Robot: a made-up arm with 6 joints. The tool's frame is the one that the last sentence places. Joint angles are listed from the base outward.
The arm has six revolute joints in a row. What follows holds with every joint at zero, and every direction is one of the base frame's. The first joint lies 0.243 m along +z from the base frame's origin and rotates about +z. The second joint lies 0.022 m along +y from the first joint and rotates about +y. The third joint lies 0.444 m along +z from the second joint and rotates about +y. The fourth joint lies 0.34 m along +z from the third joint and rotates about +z. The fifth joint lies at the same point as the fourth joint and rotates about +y. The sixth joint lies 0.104 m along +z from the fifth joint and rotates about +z. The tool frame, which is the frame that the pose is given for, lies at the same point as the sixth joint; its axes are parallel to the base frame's.
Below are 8 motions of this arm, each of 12 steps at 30 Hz.
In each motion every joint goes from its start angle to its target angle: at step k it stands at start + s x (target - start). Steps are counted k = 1, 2, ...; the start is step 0. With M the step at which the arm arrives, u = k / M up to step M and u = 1 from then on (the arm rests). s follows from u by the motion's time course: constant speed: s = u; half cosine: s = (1 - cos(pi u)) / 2; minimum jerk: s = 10 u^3 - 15 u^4 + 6 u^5.
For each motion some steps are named. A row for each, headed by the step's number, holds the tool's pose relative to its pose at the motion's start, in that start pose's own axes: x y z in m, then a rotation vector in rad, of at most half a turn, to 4 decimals.
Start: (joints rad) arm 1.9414 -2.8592 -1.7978 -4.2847 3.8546 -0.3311
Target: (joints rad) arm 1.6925 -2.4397 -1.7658 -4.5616 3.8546 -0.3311
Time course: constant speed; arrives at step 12
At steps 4, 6, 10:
4: -0.0298 -0.0214 0.0613 -0.0852 -0.1693 -0.0098
6: -0.0494 -0.0322 0.0887 -0.1293 -0.2500 -0.0216
10: -0.0968 -0.0538 0.1355 -0.2202 -0.4017 -0.0591

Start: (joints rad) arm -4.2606 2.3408 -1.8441 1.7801 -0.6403 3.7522
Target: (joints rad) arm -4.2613 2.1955 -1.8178 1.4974 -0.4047 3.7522
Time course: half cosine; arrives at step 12
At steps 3, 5, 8, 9, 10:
3: -0.0123 -0.0003 0.0067 0.0096 -0.0528 -0.0237
5: -0.0312 -0.0008 0.0163 0.0240 -0.1315 -0.0624
8: -0.0630 -0.0015 0.0309 0.0475 -0.2589 -0.1344
9: -0.0716 -0.0017 0.0345 0.0537 -0.2923 -0.1554
10: -0.0781 -0.0018 0.0372 0.0584 -0.3175 -0.1720

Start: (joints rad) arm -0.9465 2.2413 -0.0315 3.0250 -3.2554 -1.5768
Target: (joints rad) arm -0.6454 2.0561 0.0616 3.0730 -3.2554 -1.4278
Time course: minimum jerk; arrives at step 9
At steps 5, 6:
5: 0.0975 -0.0638 0.0207 -0.0755 -0.1301 0.1808
6: 0.1296 -0.0807 0.0313 -0.1005 -0.1710 0.2351

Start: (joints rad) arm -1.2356 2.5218 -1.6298 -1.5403 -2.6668 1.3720
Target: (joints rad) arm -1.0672 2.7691 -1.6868 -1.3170 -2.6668 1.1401
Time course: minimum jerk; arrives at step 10
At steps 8, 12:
8: 0.0079 0.0034 0.1291 -0.0080 -0.3298 -0.3918
12: 0.0073 0.0043 0.1368 -0.0053 -0.3504 -0.4145

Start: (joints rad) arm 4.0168 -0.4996 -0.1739 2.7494 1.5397 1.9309
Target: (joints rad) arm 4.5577 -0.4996 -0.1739 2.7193 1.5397 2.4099
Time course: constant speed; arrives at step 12
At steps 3, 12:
3: 0.0604 -0.0194 -0.0232 0.0113 0.1051 0.0449
12: 0.2104 -0.1004 -0.1305 0.1166 0.4065 0.1747

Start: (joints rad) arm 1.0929 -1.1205 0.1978 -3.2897 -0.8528 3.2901
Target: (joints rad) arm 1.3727 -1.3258 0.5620 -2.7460 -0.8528 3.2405
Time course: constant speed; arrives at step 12
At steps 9, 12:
9: 0.0101 -0.1119 -0.0230 -0.2812 0.1484 0.4467
12: 0.0176 -0.1487 -0.0347 -0.3744 0.1808 0.6039

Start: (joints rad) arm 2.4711 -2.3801 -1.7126 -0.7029 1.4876 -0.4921
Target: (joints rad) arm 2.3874 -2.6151 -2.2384 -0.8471 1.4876 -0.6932
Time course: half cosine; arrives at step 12
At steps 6, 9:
6: -0.0097 -0.1103 -0.0926 0.1975 -0.1786 0.1791
9: 0.0139 -0.1746 -0.1574 0.3439 -0.2748 0.3210

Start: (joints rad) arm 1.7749 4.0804 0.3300 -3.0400 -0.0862 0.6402
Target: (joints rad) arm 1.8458 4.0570 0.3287 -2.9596 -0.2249 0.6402
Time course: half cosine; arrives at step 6
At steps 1, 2, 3, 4, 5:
1: 0.0027 0.0024 -0.0003 -0.0075 -0.0034 0.0043
2: 0.0100 0.0088 -0.0011 -0.0276 -0.0127 0.0164
3: 0.0200 0.0174 -0.0026 -0.0543 -0.0256 0.0331
4: 0.0299 0.0257 -0.0043 -0.0803 -0.0387 0.0502
5: 0.0370 0.0317 -0.0058 -0.0987 -0.0484 0.0629

